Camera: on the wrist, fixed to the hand. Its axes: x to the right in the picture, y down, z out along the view.
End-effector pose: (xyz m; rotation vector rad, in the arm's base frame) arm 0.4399 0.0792 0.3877 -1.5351 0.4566 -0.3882
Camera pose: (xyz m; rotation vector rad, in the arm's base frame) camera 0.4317 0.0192 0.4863 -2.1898 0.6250 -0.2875
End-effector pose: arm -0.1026 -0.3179 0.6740 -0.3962 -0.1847 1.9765
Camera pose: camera -0.0058 -0.2608 0.6466 -0.8404 -0.8418 1.8392
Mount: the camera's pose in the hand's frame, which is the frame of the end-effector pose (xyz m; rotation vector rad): 0.0198 -0.0985 -0.0574 -0.6725 0.0262 -0.0280
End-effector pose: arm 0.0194 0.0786 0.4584 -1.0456 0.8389 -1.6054
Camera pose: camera -0.0720 0.0863 0.5289 -1.5002 1.4405 -1.3816
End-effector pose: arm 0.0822 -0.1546 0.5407 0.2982 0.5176 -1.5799
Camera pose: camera -0.0238 -0.1421 0.4959 -0.2008 1.0357 -1.3405
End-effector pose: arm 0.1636 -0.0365 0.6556 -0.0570 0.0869 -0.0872
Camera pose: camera 0.1698 -0.1393 0.6028 -0.7290 0.1388 -0.0837
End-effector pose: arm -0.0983 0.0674 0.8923 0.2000 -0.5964 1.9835
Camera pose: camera -0.0152 0.1473 0.8821 -0.2298 -1.1919 1.6515
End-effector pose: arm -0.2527 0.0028 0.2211 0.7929 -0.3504 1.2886
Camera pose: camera -0.1654 0.0502 0.1618 0.2080 -0.7011 1.0536
